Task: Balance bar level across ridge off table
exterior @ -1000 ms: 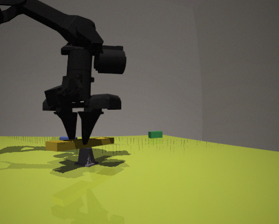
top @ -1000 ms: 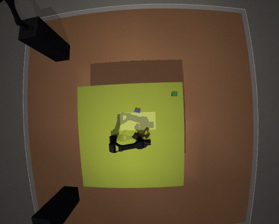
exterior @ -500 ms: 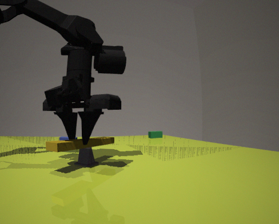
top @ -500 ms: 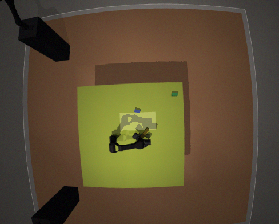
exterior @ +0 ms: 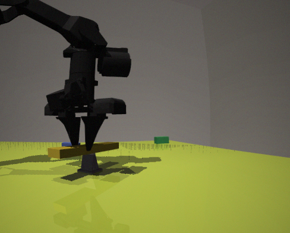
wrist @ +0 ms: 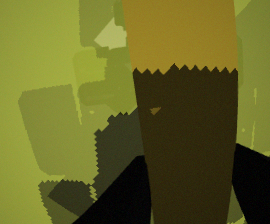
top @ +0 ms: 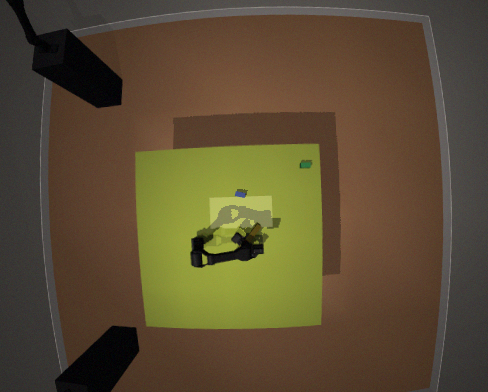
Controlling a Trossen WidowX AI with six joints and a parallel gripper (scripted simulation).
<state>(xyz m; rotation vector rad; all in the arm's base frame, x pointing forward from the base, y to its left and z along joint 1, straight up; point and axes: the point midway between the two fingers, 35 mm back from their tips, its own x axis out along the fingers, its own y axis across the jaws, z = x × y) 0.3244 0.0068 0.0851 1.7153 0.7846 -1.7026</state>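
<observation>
Now: the yellow bar 2 cm ahead of my gripper tip and 2 cm to the left of it. Round my gripper tip: blue block 3 cm behind, 31 cm to the left, 3 cm below; green block 42 cm ahead, 49 cm to the left, 3 cm below.
</observation>
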